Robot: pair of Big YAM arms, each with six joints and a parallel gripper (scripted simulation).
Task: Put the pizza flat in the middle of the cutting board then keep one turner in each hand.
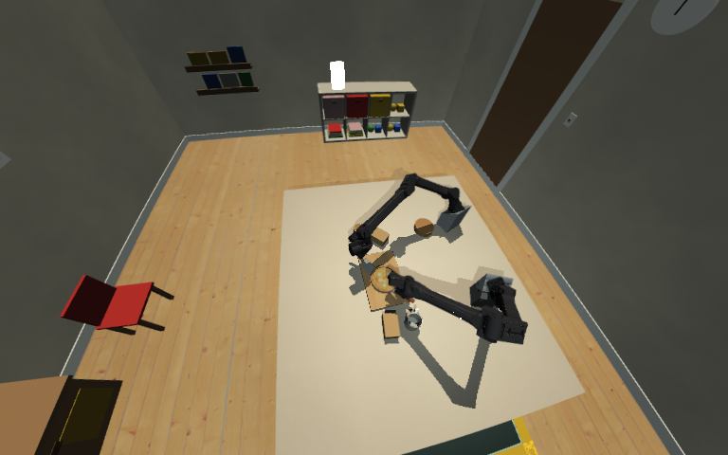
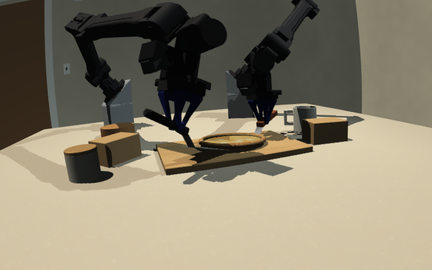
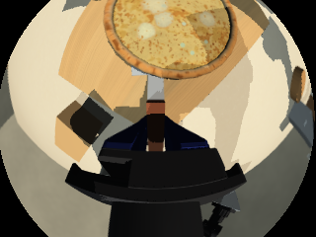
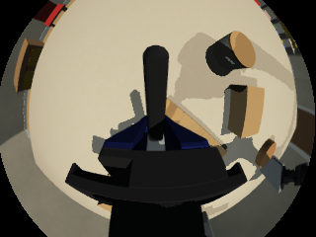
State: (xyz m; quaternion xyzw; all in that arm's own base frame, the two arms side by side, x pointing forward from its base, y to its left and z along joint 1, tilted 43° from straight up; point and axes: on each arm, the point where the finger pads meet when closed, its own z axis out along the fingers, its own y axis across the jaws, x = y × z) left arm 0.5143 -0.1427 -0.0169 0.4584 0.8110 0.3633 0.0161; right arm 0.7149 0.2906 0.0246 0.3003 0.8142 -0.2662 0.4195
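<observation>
My left gripper is now 20 mm short of the brown-handled turner, 30 mm to the left of it and 20 mm above it. From my left hand the other things lie so: pizza (70 mm ahead, 120 mm to the right, 30 mm below); then cutting board (80 mm ahead, 130 mm to the right, 50 mm below); then black-handled turner (210 mm ahead, 260 mm to the right, 30 mm above).
</observation>
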